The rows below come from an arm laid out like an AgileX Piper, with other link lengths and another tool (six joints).
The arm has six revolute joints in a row. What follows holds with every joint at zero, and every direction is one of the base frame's. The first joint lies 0.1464 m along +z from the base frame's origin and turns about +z. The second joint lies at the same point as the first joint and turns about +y. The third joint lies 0.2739 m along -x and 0.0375 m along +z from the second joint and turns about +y. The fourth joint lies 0.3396 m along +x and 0.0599 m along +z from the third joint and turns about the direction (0.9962, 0, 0.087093). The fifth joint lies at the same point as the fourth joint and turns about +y. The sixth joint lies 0.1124 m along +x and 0.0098 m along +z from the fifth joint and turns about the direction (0.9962, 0, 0.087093). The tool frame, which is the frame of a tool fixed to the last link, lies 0.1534 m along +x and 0.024 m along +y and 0.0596 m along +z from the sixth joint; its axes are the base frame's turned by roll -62.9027, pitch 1.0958 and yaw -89.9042 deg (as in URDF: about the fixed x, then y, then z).
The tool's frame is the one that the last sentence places.
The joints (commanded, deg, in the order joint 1, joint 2, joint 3, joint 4, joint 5, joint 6), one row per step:
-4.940, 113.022, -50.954, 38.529, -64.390, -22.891
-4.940, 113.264, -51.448, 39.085, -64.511, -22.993
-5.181, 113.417, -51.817, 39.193, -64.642, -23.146
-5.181, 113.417, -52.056, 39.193, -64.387, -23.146
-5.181, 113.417, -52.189, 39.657, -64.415, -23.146
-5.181, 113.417, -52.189, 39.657, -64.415, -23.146
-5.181, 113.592, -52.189, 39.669, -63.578, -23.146
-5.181, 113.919, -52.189, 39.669, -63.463, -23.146
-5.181, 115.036, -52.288, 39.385, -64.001, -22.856
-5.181, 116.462, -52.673, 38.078, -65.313, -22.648
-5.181, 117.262, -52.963, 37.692, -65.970, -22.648
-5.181, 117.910, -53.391, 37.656, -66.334, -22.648
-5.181, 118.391, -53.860, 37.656, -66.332, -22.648
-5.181, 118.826, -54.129, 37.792, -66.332, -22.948
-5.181, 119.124, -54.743, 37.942, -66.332, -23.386
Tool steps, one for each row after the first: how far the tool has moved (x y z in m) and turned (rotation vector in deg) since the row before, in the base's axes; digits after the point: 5 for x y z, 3 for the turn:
0.00058, -0.00231, 0.00118, 0.130, -0.301, -0.510
0.00030, -0.00299, 0.00169, -0.155, -0.218, -0.381
0.00131, 0.00013, 0.00076, 0.130, -0.053, 0.089
-0.00060, -0.00180, 0.00057, 0.228, -0.176, -0.396
0.00000, 0.00000, 0.00000, 0.000, 0.000, 0.000
0.00135, 0.00067, -0.00552, 0.523, 0.775, 0.286
0.00025, 0.00010, -0.00391, 0.099, 0.408, 0.040
0.00022, 0.00037, -0.00797, -0.163, 0.454, 0.054
0.00252, 0.00360, -0.00436, -1.218, 0.010, 0.681
0.00104, 0.00089, -0.00274, -0.543, 0.041, 0.124
0.00121, -0.00027, -0.00183, -0.215, -0.049, -0.082
0.00183, -0.00016, -0.00146, 0.002, 0.013, 0.001
0.00085, -0.00044, -0.00282, -0.149, 0.349, -0.123
0.00229, -0.00054, 0.00118, -0.291, -0.044, -0.138

